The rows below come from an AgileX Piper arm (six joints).
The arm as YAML. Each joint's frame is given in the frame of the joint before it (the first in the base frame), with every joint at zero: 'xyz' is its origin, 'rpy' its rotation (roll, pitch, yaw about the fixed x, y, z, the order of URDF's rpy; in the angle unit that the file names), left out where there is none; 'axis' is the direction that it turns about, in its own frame. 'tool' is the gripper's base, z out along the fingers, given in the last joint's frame.
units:
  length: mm
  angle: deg
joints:
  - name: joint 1
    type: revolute
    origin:
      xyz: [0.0, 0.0, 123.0]
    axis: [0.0, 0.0, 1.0]
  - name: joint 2
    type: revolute
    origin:
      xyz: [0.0, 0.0, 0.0]
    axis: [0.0, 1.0, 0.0]
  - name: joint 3
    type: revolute
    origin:
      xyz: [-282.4, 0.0, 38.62]
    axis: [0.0, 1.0, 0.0]
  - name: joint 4
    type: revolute
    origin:
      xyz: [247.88, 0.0, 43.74]
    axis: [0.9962, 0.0, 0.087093]
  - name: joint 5
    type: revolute
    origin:
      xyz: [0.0, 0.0, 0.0]
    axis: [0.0, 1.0, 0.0]
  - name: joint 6
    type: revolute
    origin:
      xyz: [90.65, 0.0, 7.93]
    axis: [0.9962, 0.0, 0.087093]
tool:
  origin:
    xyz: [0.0, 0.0, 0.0]
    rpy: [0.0, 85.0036, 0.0]
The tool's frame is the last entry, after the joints.
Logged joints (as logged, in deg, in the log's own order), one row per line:
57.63, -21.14, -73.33, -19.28, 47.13, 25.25
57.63, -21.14, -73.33, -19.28, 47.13, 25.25
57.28, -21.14, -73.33, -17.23, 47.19, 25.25
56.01, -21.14, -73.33, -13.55, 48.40, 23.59
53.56, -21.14, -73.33, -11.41, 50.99, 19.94
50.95, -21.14, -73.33, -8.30, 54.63, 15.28
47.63, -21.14, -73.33, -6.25, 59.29, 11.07
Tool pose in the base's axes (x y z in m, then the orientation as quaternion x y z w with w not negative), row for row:
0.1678, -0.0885, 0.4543, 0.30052, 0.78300, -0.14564, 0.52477
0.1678, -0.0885, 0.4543, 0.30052, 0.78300, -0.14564, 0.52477
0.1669, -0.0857, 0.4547, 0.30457, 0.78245, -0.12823, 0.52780
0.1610, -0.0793, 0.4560, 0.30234, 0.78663, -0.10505, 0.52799
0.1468, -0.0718, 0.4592, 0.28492, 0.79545, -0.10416, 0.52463
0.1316, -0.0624, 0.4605, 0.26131, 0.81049, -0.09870, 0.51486
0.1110, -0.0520, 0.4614, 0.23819, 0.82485, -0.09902, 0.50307
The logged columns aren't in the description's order. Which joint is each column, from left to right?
Columns, left to right: joint 2, joint 1, joint 3, joint 4, joint 5, joint 6.
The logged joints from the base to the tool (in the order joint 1, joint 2, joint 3, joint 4, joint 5, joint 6), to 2 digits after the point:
-21.14, 57.63, -73.33, -19.28, 47.13, 25.25
-21.14, 57.63, -73.33, -19.28, 47.13, 25.25
-21.14, 57.28, -73.33, -17.23, 47.19, 25.25
-21.14, 56.01, -73.33, -13.55, 48.40, 23.59
-21.14, 53.56, -73.33, -11.41, 50.99, 19.94
-21.14, 50.95, -73.33, -8.30, 54.63, 15.28
-21.14, 47.63, -73.33, -6.25, 59.29, 11.07

